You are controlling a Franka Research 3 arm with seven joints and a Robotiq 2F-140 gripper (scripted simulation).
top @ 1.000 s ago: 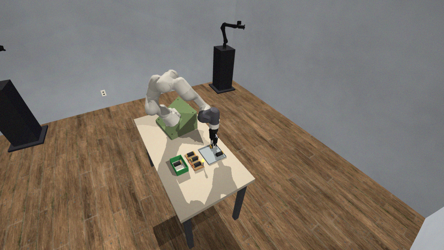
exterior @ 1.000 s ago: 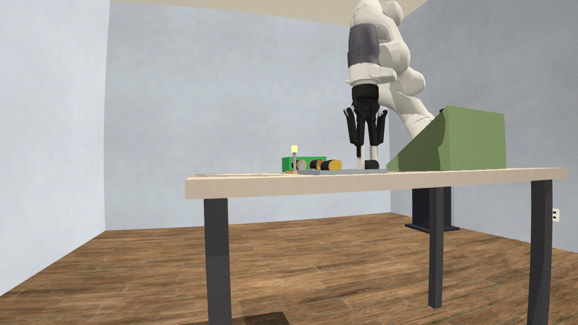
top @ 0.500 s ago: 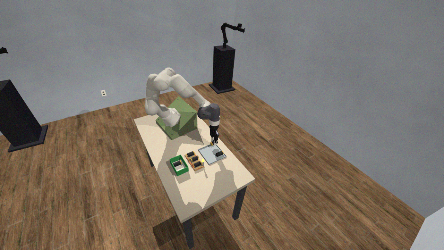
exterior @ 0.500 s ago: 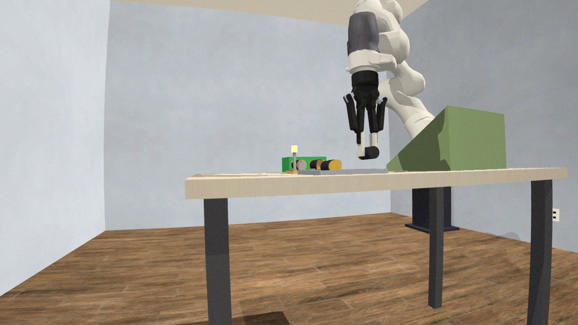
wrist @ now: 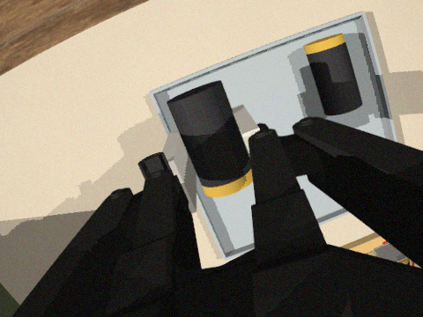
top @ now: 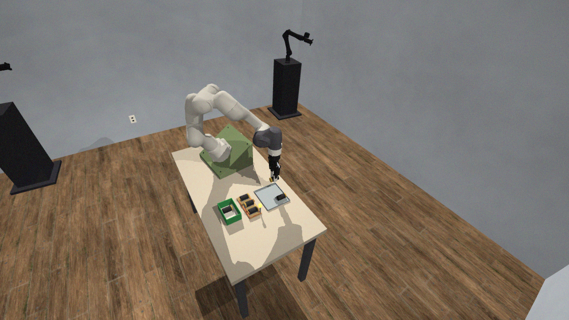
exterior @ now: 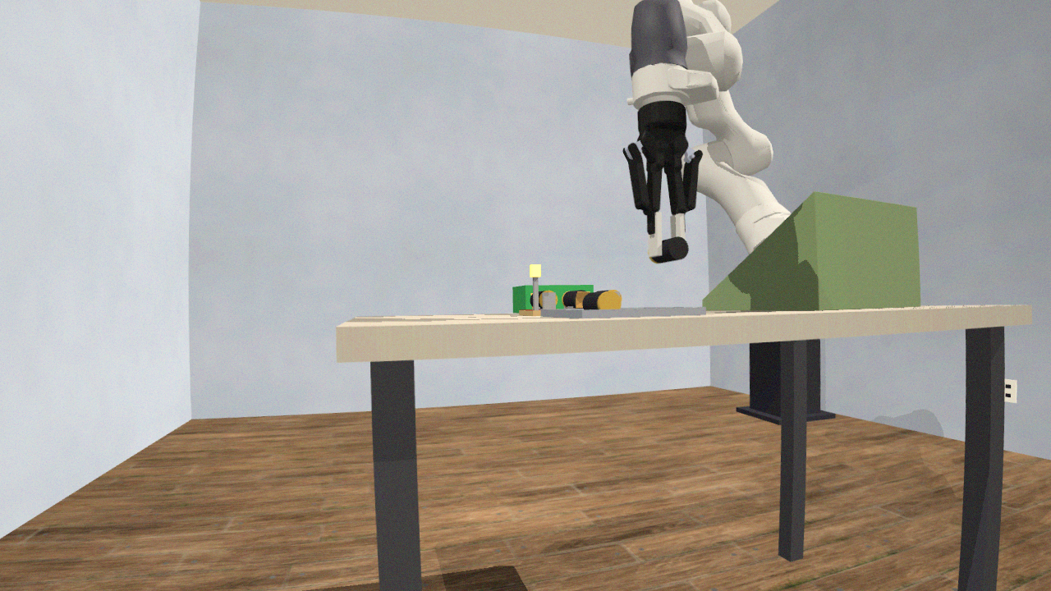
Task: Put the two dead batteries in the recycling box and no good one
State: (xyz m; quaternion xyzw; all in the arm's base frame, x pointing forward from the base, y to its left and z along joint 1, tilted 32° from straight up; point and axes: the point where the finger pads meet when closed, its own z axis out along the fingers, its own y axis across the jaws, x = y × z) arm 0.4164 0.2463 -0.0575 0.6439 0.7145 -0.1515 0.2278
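Now: the green recycling box 9 cm ahead of my hand, 36 cm to the right of it and 11 cm below it. From my hand the other things lie so: battery holder 8 cm ahead, 22 cm to the right, 12 cm below; then grey tray 6 cm ahead, 5 cm to the right, 12 cm below; then bulb post 17 cm ahead, 18 cm to the right, 8 cm below.
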